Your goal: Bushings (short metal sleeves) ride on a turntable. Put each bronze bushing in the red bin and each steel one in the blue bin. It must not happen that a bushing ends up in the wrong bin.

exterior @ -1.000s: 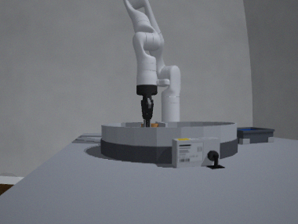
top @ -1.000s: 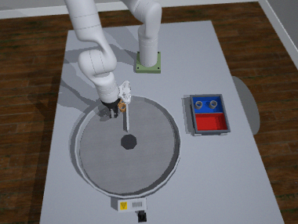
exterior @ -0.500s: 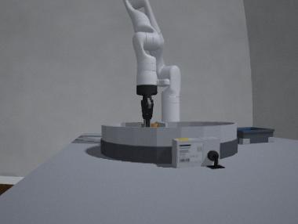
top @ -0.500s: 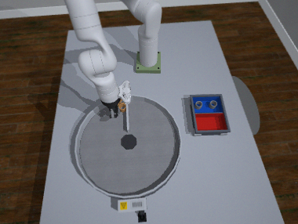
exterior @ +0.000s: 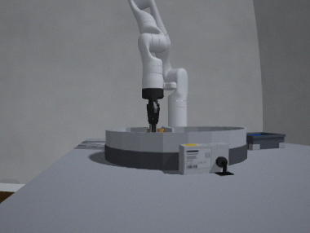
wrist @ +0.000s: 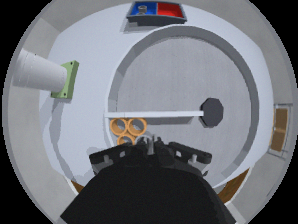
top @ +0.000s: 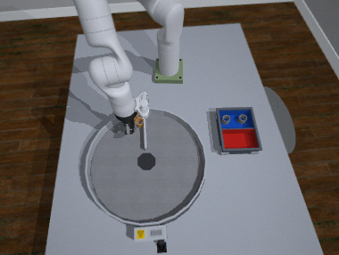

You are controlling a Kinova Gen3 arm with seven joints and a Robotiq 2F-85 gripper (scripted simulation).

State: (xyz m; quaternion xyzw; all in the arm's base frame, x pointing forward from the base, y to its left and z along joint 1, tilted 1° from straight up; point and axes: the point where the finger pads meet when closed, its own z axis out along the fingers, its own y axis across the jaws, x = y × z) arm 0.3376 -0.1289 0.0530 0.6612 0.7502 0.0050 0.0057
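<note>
My gripper is now 41 cm to the right of the bin, 5 cm above it and 2 cm past it. Round my hand: round grey turntable: 13 cm ahead, 7 cm to the left, 2 cm below.
</note>
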